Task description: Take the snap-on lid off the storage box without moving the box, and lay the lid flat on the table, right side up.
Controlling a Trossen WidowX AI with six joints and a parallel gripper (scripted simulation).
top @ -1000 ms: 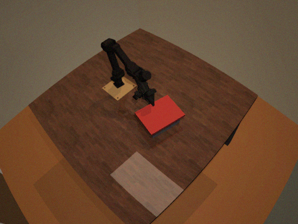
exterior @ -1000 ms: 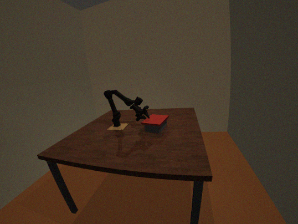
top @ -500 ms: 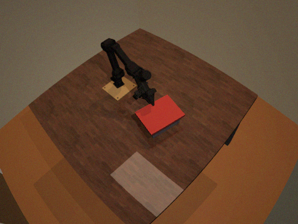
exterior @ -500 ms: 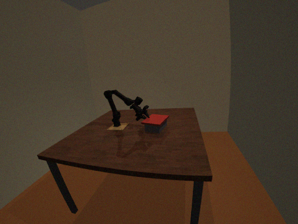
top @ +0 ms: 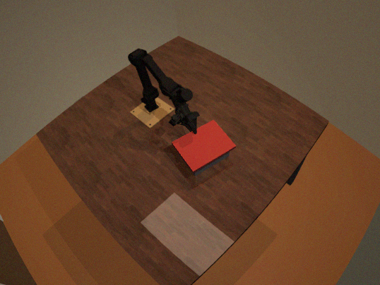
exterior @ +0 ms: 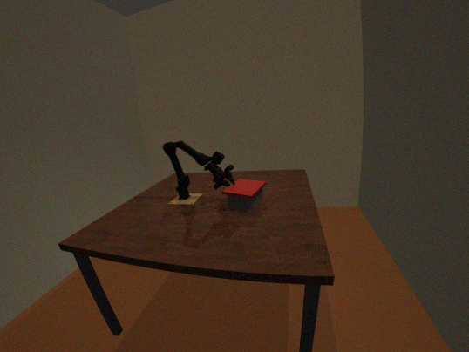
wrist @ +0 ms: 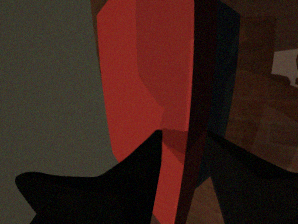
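Now: gripper tip 8 cm short of the lid. The rest, counted from my gripper tip: storage box 8 cm ahead, 5 cm below.
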